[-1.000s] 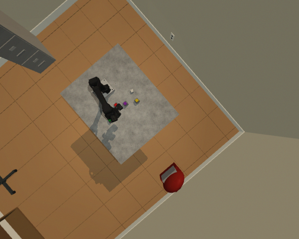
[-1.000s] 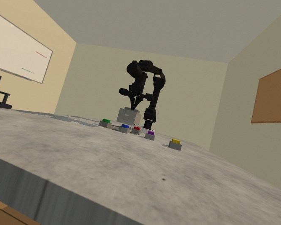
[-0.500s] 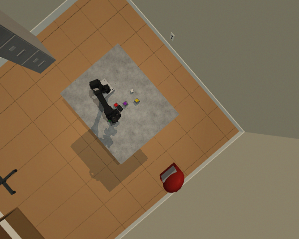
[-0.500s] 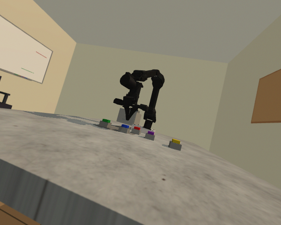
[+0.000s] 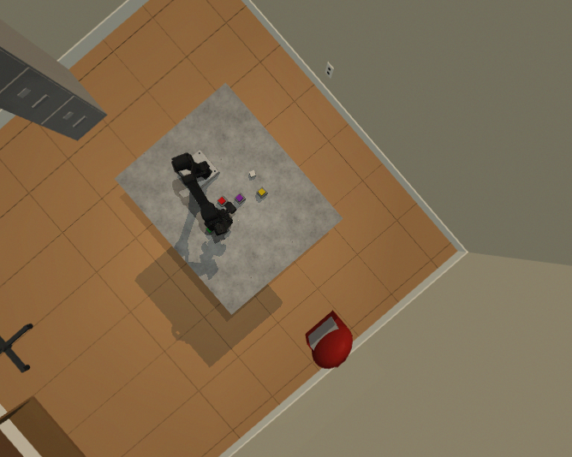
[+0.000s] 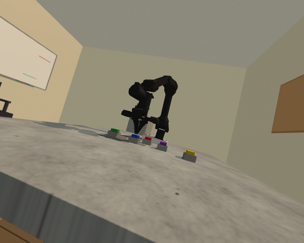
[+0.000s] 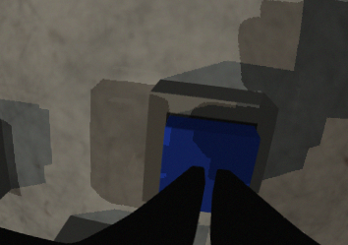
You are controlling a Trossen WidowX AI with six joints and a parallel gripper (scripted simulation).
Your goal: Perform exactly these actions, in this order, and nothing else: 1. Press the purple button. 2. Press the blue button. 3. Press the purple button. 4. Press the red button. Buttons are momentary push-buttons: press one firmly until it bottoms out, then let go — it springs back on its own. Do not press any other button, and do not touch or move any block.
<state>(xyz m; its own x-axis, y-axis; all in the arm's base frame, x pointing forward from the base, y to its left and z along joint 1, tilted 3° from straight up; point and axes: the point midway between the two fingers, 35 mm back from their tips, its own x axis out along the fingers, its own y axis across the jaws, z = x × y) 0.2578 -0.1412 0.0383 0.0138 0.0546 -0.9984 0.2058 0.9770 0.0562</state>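
Right now the purple button is 140 mm to the left of my gripper tip and 10 mm below it. The rest, counted from my gripper tip: green button 30 mm behind, 110 mm to the right, 10 mm below; then red button 80 mm behind, 70 mm to the left, 10 mm below; then blue button 10 mm below.
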